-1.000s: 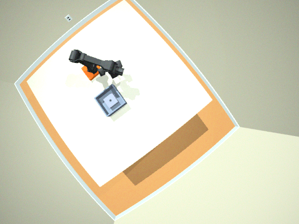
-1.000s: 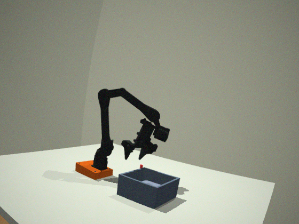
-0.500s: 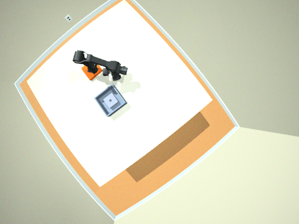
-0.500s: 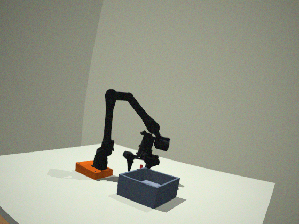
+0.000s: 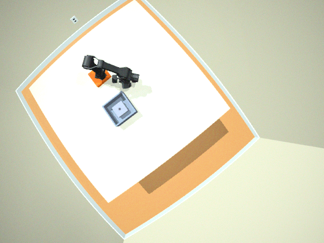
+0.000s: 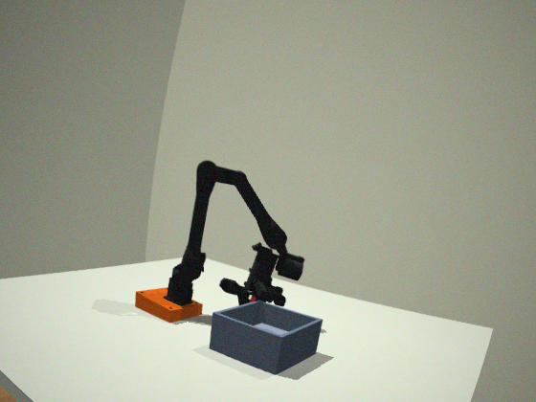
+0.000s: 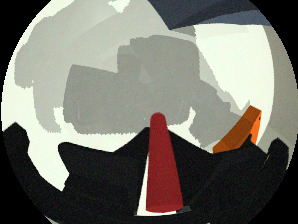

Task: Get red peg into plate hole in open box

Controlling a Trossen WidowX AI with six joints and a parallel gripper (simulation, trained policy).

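Right now the red peg is 30 mm above my gripper tip and 10 mm ahead of it. Round my gripper tip: grey-blue box: 170 mm to the right, 150 mm ahead, 20 mm above; pale plate: 170 mm to the right, 150 mm ahead, 40 mm above.
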